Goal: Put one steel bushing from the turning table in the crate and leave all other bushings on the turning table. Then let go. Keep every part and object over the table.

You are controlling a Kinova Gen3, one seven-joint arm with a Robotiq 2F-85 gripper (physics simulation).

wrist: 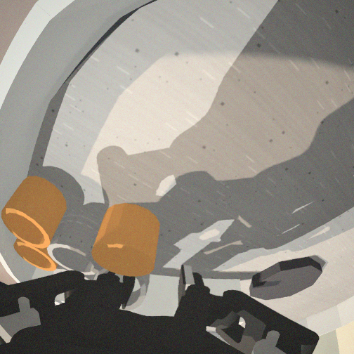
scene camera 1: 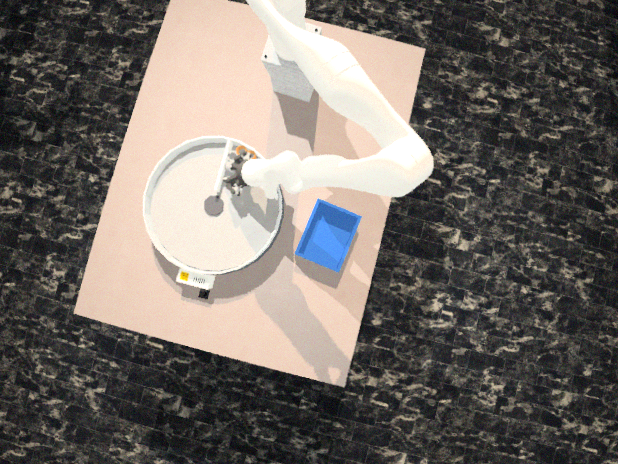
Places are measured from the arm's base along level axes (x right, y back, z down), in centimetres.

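Pixels of known places: gripper, between the fingertips: [scene camera 1: 226, 173].
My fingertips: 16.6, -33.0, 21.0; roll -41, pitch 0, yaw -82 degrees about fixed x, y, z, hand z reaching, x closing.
Ahead of a thing's pixels: the offset from my fingertips to its top centre, as dx, dy, dz. "*": to the spot under its first point.
The turning table {+2.3, -10.3, -0.3} [scene camera 1: 185, 230] [wrist: 150, 110] is a round, pale, walled disc. Orange bushings [scene camera 1: 241, 149] [wrist: 127, 240] lie near its rim and beside my gripper; two others show at the left in the wrist view. A grey steel bushing [wrist: 75, 235] lies between them, its pale end ring toward my gripper. Part of another steel bushing [wrist: 140, 290] shows behind the left finger, mostly hidden. My gripper [scene camera 1: 235, 175] [wrist: 157, 274] is partly open low over the turning table, with nothing held between its fingers. The blue crate {-34.0, -14.9, +0.8} [scene camera 1: 307, 229] stands right of the turning table; no bushing shows in it.
A white bar [scene camera 1: 224, 167] runs from the rim toward the dark hub {+2.3, -10.3, -0.3} [scene camera 1: 213, 205] [wrist: 290, 282], close beside my fingers. The raised rim {* +22.2, -14.8, -1.9} [scene camera 1: 146, 210] [wrist: 20, 95] surrounds the disc. A white control box {* +4.3, -33.3, -0.1} [scene camera 1: 196, 278] is at its lower edge. My arm reaches over the rim from the right.
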